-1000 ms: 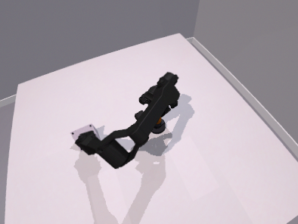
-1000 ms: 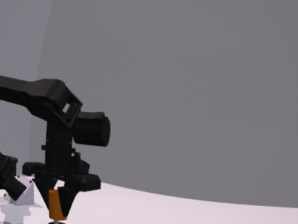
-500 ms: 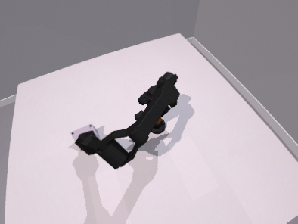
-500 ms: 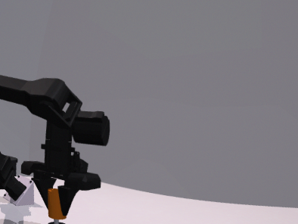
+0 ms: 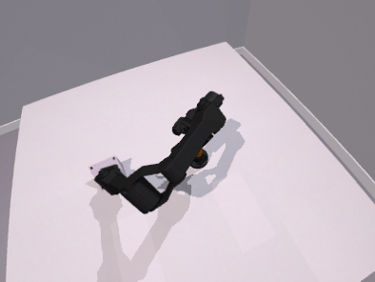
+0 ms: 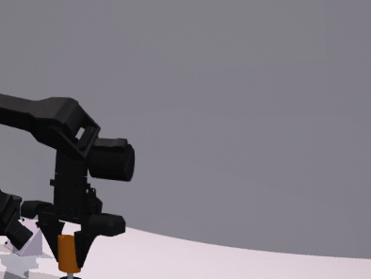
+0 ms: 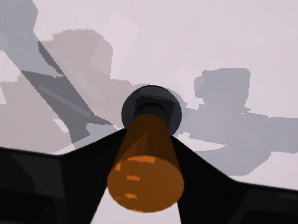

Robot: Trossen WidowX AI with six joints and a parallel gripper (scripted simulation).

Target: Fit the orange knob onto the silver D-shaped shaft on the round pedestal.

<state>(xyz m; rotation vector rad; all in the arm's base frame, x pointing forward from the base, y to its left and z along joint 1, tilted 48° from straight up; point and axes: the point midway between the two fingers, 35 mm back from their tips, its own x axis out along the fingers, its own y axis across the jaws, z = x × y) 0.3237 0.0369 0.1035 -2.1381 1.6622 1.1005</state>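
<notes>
My gripper tip is now 40 mm below the orange knob. Round my gripper tip: round pedestal (40 mm below).
</notes>
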